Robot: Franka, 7 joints.
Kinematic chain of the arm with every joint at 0, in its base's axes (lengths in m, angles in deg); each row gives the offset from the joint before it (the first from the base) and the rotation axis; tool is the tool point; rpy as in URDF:
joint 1: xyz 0 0 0.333 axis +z
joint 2: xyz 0 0 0 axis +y
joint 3: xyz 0 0 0.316 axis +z
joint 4: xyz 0.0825 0 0 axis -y
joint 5: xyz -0.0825 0 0.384 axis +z
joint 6: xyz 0 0 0 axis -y
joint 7: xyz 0.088 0 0 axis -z
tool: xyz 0 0 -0.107 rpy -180 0 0
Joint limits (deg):
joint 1: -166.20..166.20
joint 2: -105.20..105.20
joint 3: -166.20..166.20
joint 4: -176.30..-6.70
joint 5: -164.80..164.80
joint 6: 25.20..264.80
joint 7: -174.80..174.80
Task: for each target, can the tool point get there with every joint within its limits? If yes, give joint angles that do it. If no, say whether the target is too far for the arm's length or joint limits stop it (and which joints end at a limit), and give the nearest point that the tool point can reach.
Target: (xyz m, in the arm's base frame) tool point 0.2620 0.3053 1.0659
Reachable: yes | joints -55.57 -14.12 78.44 -43.48 3.28 131.71 96.16
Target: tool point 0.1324 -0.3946 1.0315
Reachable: yes | joints -41.89 -7.09 -26.83 -58.73 60.91 132.11 108.02
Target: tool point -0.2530 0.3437 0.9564
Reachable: yes | joints -25.03 -56.54 21.69 -37.48 36.24 75.80 -1.49
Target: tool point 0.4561 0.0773 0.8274
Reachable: yes | joints -103.41 -51.85 48.37 -99.35 -33.22 226.94 30.41
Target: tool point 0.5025 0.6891 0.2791
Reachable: yes | joints 40.89 82.16 45.86 -27.97 92.45 134.74 -81.58
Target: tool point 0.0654 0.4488 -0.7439
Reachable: no: too far | nearest point 0.0549 0.3766 -0.3518 | short by 0.399 m
